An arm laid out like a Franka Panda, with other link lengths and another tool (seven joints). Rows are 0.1 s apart.
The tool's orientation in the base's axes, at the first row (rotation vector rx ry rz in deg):
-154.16 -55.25 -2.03
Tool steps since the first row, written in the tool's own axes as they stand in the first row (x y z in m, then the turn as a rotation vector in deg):
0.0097 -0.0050 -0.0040 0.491 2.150 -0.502
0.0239 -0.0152 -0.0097 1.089 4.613 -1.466
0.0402 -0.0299 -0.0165 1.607 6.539 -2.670
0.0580 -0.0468 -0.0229 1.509 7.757 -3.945
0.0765 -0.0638 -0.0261 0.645 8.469 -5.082
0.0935 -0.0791 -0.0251 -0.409 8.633 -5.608
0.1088 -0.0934 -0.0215 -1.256 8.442 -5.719
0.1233 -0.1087 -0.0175 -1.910 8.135 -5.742
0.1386 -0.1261 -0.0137 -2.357 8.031 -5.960
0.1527 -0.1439 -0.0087 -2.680 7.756 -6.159
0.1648 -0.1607 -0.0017 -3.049 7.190 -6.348
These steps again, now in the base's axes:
0.0047 0.0086 0.0062 1.763 -1.417 -0.009
0.0097 0.0234 0.0160 3.838 -3.124 0.359
0.0137 0.0424 0.0282 5.532 -4.549 1.085
0.0174 0.0642 0.0407 6.309 -5.853 1.987
0.0213 0.0873 0.0503 6.165 -7.221 2.795
0.0249 0.1094 0.0552 5.486 -8.137 3.135
0.0276 0.1304 0.0572 4.717 -8.551 3.191
0.0290 0.1517 0.0589 4.018 -8.736 3.215
0.0297 0.1750 0.0615 3.622 -8.995 3.398
0.0291 0.1982 0.0629 3.213 -9.046 3.621
0.0275 0.2200 0.0619 2.586 -8.909 3.904

